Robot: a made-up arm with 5 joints. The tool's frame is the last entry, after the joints.
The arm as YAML. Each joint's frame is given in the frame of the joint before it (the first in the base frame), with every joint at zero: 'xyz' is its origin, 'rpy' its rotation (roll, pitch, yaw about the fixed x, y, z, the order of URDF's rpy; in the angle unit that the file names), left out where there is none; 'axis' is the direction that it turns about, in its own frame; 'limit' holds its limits. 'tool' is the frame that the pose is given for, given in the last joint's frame.
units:
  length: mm
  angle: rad
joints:
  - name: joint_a
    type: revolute
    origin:
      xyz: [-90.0, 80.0, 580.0]
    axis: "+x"
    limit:
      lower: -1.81
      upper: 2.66
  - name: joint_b
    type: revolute
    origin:
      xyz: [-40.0, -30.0, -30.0]
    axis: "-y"
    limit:
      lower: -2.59
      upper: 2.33
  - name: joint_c
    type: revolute
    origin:
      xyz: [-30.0, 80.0, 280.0]
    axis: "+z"
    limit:
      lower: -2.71
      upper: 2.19
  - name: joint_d
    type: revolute
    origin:
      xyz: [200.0, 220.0, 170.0]
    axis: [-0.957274, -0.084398, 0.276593]
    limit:
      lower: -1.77
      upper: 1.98
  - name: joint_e
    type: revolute
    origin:
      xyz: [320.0, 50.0, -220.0]
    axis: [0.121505, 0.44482, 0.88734]
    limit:
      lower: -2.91
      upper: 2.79
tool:
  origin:
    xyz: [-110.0, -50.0, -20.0]
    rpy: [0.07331, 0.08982, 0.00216]
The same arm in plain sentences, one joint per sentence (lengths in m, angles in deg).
The arm has five revolute joints in a row. What follows holds with every joint at zero, and every direction is one of the base frame's.
The first joint sits 0.0900 m along -x and 0.0800 m along +y and 0.5800 m along +z from the base frame's origin and turns about +x, from -103.71 to 152.41 deg.
The second joint sits 0.0400 m along -x and 0.0300 m along -y and 0.0300 m along -z from the first joint and turns about -y, from -148.40 to 133.50 deg.
The third joint sits 0.0300 m along -x and 0.0800 m along +y and 0.2800 m along +z from the second joint and turns about +z, from -155.27 to 125.48 deg.
The fourth joint sits 0.2000 m along +x and 0.2200 m along +y and 0.1700 m along +z from the third joint and turns about the direction (-0.957274, -0.084398, 0.276593), from -101.41 to 113.45 deg.
The fifth joint sits 0.3200 m along +x and 0.0500 m along +y and 0.2200 m along -z from the fourth joint and turns about the direction (0.121505, 0.44482, 0.88734), from -166.73 to 159.86 deg.
The tool frame, which is the frame that the pose is given for, sits 0.1100 m along -x and 0.0500 m along -y and 0.0200 m along -z from the fifth joint; its axes are the base frame's turned by roll 4.20, pitch 5.15 and yaw 0.12 deg (as in URDF: about the fixed x, then y, then z).

